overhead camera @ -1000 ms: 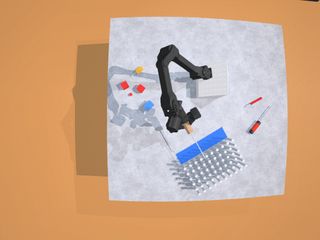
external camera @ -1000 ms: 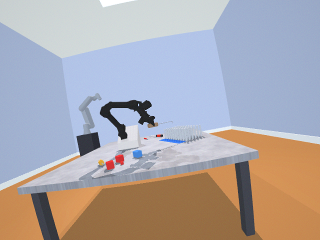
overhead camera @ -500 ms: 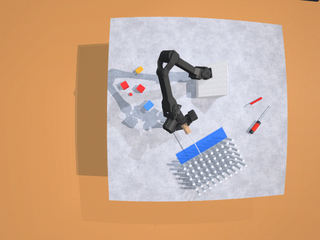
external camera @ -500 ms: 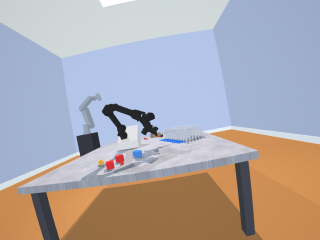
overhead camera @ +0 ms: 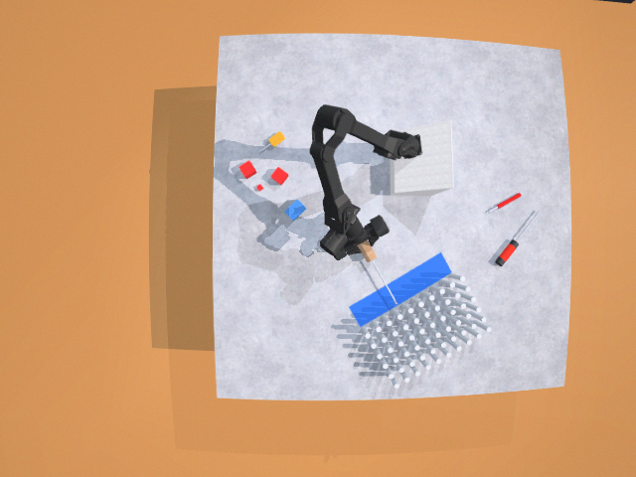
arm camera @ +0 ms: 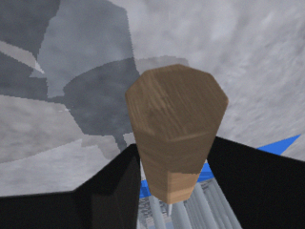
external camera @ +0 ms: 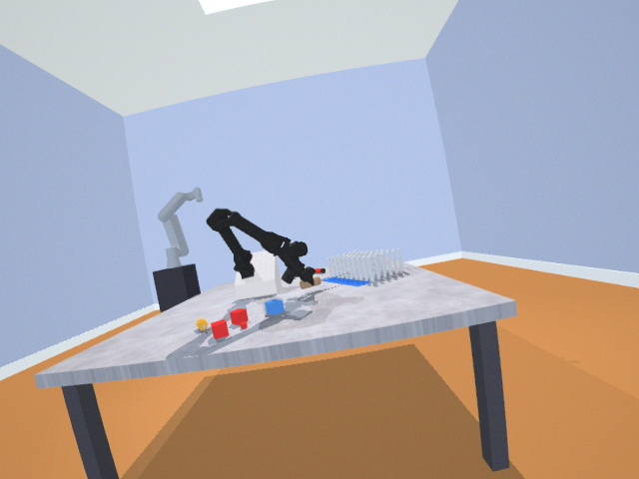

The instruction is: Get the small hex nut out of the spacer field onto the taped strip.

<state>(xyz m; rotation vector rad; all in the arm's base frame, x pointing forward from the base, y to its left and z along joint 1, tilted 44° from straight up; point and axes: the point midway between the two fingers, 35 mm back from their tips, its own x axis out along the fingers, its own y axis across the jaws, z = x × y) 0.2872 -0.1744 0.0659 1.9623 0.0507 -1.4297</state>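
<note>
The blue taped strip lies 15 cm ahead of my gripper tip, 12 cm to the left of it and 4 cm below it. Round my gripper tip: hex nut: 33 cm ahead, 16 cm to the left, 3 cm below; then blue cube: 22 cm to the right, 14 cm behind, 2 cm below; then hook tool: 9 cm ahead, 4 cm to the left.
</note>
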